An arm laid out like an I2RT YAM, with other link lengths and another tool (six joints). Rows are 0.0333 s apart.
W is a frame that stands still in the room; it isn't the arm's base.
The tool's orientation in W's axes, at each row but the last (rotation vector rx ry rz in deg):
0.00 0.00 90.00
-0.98 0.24 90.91
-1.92 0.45 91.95
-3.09 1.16 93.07
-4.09 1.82 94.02
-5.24 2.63 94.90
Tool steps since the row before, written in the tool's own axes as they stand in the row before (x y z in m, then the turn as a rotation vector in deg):
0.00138 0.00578 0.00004 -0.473 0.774 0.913
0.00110 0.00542 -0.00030 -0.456 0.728 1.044
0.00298 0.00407 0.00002 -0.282 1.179 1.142
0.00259 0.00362 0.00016 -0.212 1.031 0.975
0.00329 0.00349 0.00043 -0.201 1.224 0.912
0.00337 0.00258 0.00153 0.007 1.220 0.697
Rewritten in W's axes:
-0.00578 0.00138 0.00004 -0.774 -0.473 0.913
-0.00543 0.00101 -0.00036 -0.729 -0.453 1.044
-0.00417 0.00284 -0.00012 -1.188 -0.293 1.130
-0.00376 0.00239 -0.00004 -1.040 -0.222 0.963
-0.00372 0.00305 0.00013 -1.231 -0.229 0.895
-0.00291 0.00325 0.00116 -1.238 -0.041 0.663

